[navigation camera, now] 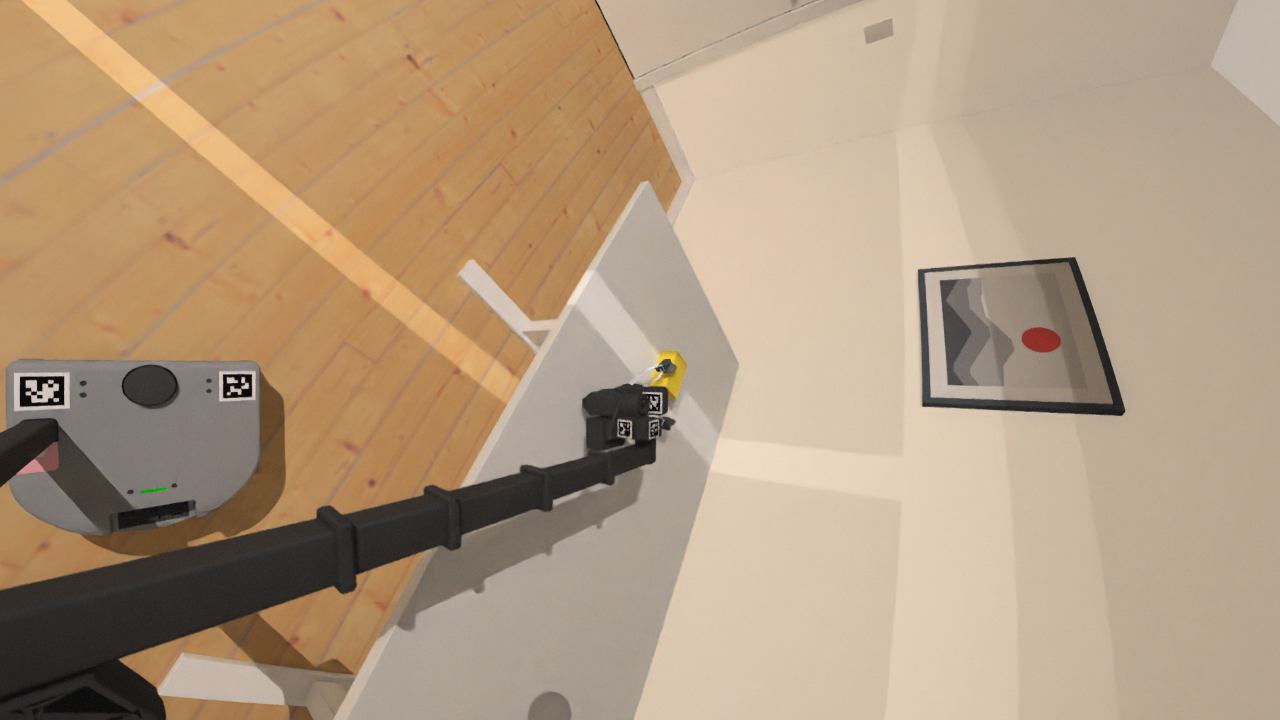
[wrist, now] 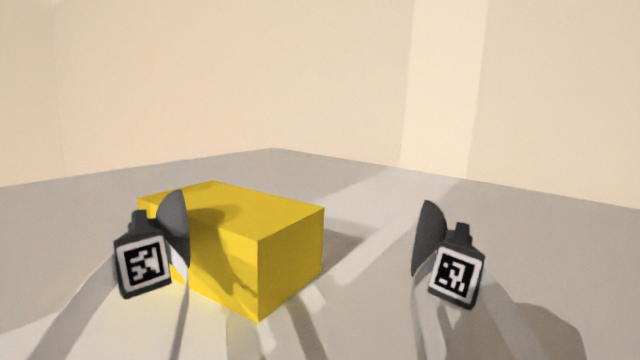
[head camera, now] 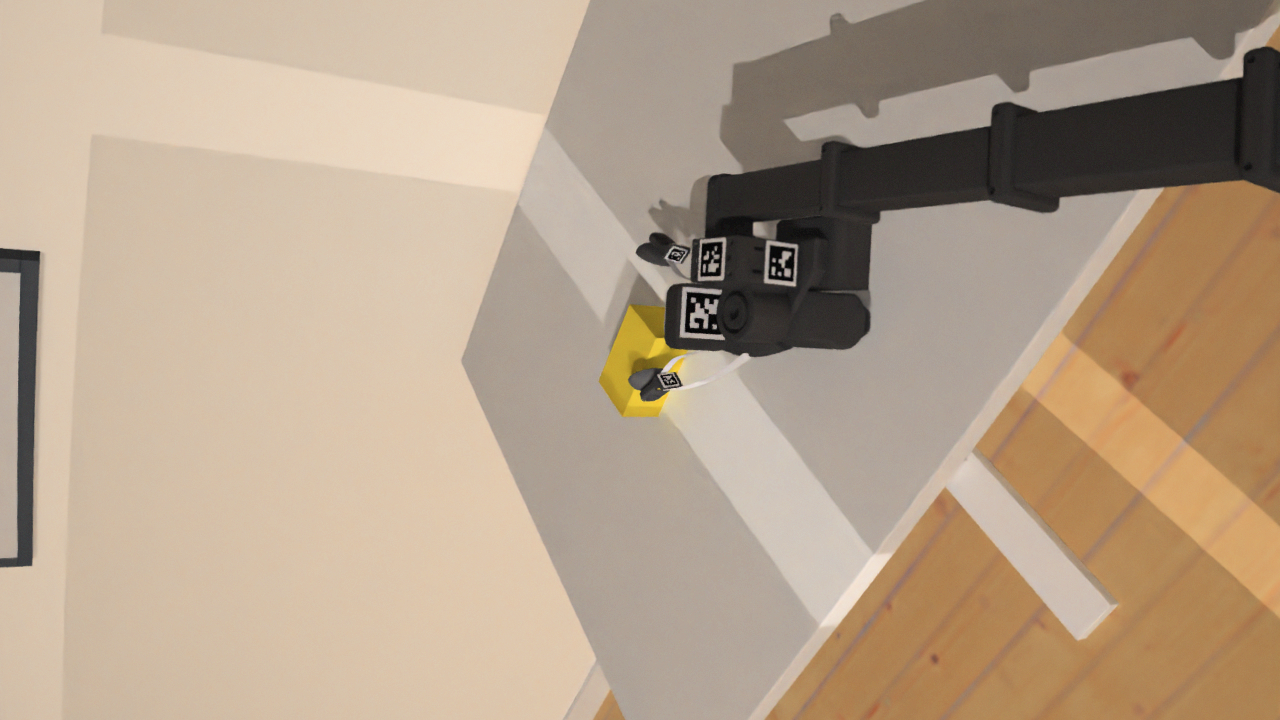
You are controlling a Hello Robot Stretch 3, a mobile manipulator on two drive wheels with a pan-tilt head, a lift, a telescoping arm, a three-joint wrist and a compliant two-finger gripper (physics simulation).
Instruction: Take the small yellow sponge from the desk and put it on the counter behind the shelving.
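Pixels of known places: gripper, fingertip midpoint: (navigation camera: pixel 671 394) (wrist: pixel 303 222) (head camera: pixel 641 316); robot's base, origin of the base link: (navigation camera: pixel 151 383).
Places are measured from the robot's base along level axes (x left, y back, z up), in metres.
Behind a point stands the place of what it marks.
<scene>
The yellow sponge (head camera: pixel 626 353) {y -0.017, x -0.859, z 0.765 m} (navigation camera: pixel 677 365) {y -0.047, x -0.860, z 0.765 m} (wrist: pixel 265 210) {y 0.000, x -0.848, z 0.765 m} is a block resting on the grey desk (head camera: pixel 572 483) {y -0.183, x -1.035, z 0.720 m} (navigation camera: pixel 626 259) {y -0.283, x -0.707, z 0.720 m} (wrist: pixel 370 295) {y 0.063, x -0.832, z 0.720 m}, near the desk's far corner. My gripper (head camera: pixel 653 317) {y 0.022, x -0.837, z 0.763 m} (navigation camera: pixel 665 394) {y 0.022, x -0.837, z 0.763 m} (wrist: pixel 303 222) {y 0.022, x -0.837, z 0.763 m} is open with nothing held between its fingers. In the wrist view its left finger overlaps the sponge's left part and casts a shadow on it; the right finger stands apart, to the right of the sponge. In the head view one finger overlaps the sponge; whether it touches is unclear. The counter and shelving do not show.
Cream walls rise behind the desk, with a framed picture (navigation camera: pixel 1020 335) {y -0.141, x -1.475, z 1.562 m} on one. My extended arm (head camera: pixel 930 161) {y 0.107, x -0.387, z 0.874 m} (navigation camera: pixel 393 528) {y 0.094, x -0.154, z 0.879 m} reaches over the desk. A white desk leg (head camera: pixel 1029 546) (navigation camera: pixel 496 300) stands out on the wooden floor (head camera: pixel 1011 662) {y -0.475, x -0.879, z 0.001 m} (navigation camera: pixel 358 134) {y -0.695, x -0.386, z 0.000 m}.
</scene>
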